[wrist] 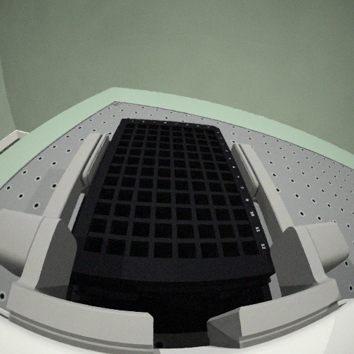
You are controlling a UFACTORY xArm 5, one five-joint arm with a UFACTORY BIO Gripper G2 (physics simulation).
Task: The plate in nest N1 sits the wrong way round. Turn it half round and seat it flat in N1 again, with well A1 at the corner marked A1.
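Observation:
The black plate (170,266), with its grid of square wells, fills the middle of the wrist view. Small white numbers run down its right edge, with 12 at the near end, and faint marks line its far edge. My gripper (171,152) is shut on the plate, with one pad against each long side. The plate looks level and raised off the board. A very dark shape shows below its near end, but whether it is nest N1 cannot be told. The corner mark A1 of the nest does not show.
The grey board (310,195) with rows of small holes lies around and below the plate. A pale green border (240,112) runs along its far and left sides. A pale edge of another object (14,137) shows at the far left. A plain green wall stands behind.

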